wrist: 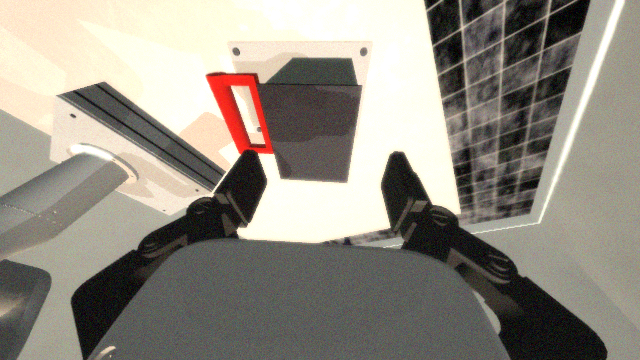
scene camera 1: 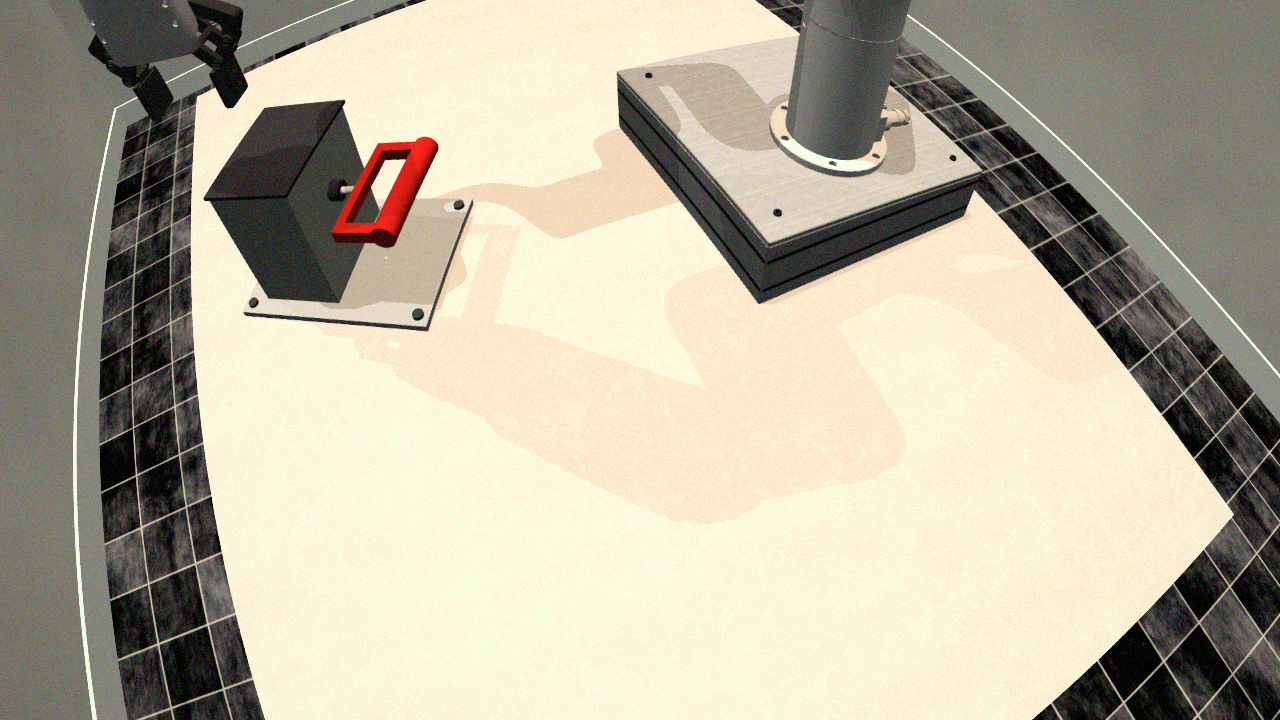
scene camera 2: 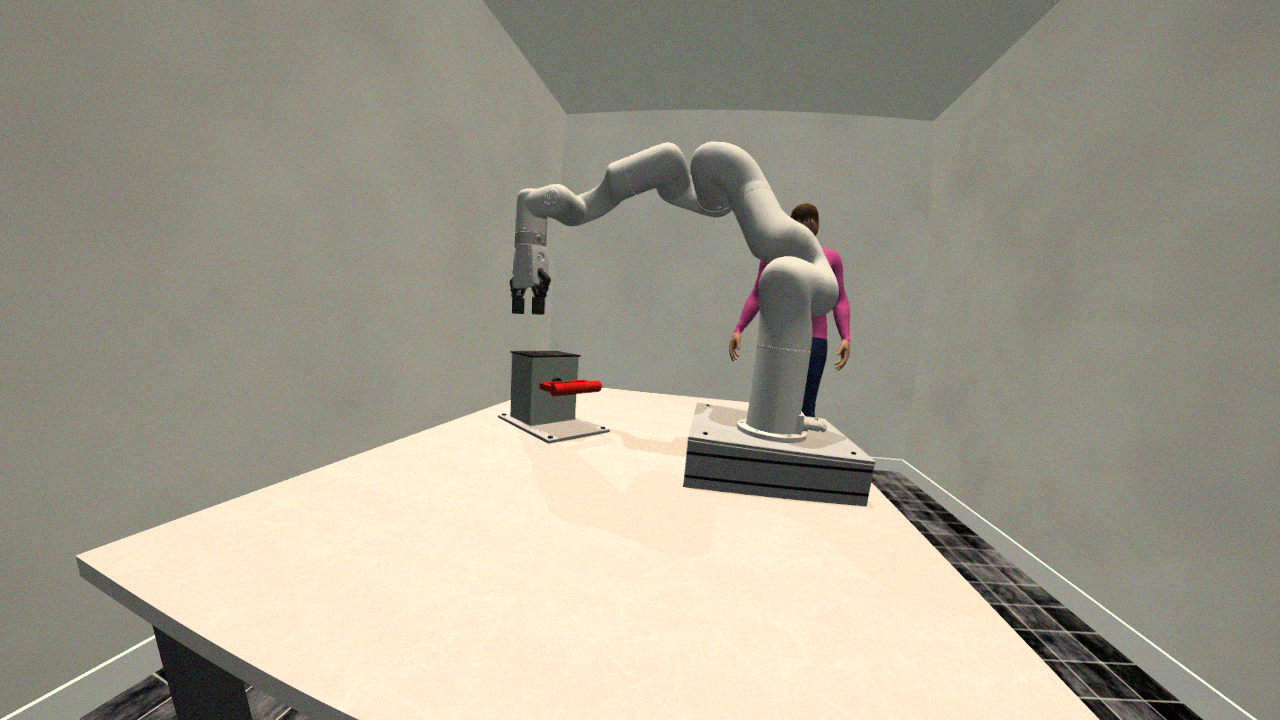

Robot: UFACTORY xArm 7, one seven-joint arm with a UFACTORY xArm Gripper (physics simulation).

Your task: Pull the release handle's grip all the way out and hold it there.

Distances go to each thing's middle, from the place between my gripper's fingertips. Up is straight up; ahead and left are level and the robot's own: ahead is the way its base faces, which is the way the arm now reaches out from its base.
The pale base plate (scene camera 1: 399, 287) lies 260 mm below my hand, 70 mm behind it and 10 mm to the right of it.
